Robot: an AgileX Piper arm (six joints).
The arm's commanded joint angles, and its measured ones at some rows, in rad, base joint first. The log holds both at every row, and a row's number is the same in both.
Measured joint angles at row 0: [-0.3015 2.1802 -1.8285 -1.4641 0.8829 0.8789]
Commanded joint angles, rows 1 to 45: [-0.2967 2.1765 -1.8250 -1.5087 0.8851 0.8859]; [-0.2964 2.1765 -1.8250 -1.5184 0.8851 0.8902]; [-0.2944 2.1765 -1.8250 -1.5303 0.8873 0.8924]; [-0.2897 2.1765 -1.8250 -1.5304 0.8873 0.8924]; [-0.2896 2.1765 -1.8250 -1.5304 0.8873 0.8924]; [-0.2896 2.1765 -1.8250 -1.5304 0.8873 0.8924]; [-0.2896 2.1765 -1.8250 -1.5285 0.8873 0.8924]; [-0.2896 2.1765 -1.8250 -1.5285 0.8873 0.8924]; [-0.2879 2.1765 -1.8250 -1.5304 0.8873 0.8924]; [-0.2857 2.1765 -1.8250 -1.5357 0.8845 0.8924]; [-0.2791 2.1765 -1.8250 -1.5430 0.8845 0.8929]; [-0.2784 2.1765 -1.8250 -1.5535 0.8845 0.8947]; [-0.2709 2.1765 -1.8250 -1.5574 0.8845 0.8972]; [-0.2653 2.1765 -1.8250 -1.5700 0.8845 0.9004]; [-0.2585 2.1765 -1.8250 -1.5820 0.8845 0.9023]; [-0.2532 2.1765 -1.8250 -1.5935 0.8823 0.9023]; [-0.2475 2.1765 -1.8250 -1.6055 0.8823 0.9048]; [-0.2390 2.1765 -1.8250 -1.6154 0.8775 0.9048]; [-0.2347 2.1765 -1.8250 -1.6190 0.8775 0.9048]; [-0.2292 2.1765 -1.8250 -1.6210 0.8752 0.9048]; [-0.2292 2.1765 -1.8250 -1.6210 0.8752 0.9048]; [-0.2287 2.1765 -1.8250 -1.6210 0.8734 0.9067]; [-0.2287 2.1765 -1.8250 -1.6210 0.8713 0.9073]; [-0.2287 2.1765 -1.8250 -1.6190 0.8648 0.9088]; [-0.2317 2.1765 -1.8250 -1.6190 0.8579 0.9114]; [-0.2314 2.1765 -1.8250 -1.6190 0.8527 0.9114]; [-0.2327 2.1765 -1.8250 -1.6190 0.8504 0.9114]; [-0.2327 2.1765 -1.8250 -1.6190 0.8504 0.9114]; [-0.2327 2.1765 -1.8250 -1.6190 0.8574 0.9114]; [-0.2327 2.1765 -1.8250 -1.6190 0.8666 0.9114]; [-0.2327 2.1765 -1.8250 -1.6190 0.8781 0.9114]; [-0.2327 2.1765 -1.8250 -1.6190 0.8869 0.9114]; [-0.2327 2.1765 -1.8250 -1.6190 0.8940 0.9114]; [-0.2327 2.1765 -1.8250 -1.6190 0.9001 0.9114]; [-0.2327 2.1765 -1.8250 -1.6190 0.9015 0.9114]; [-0.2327 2.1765 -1.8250 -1.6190 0.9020 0.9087]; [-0.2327 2.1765 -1.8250 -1.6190 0.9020 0.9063]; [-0.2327 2.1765 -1.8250 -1.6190 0.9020 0.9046]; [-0.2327 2.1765 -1.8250 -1.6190 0.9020 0.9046]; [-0.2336 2.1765 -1.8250 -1.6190 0.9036 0.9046]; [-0.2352 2.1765 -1.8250 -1.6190 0.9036 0.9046]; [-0.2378 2.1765 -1.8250 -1.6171 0.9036 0.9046]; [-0.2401 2.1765 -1.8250 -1.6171 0.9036 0.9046]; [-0.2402 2.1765 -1.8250 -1.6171 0.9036 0.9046]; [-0.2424 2.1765 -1.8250 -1.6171 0.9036 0.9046]
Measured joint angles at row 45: [-0.2318 2.1802 -1.8285 -1.6053 0.8904 0.9048]
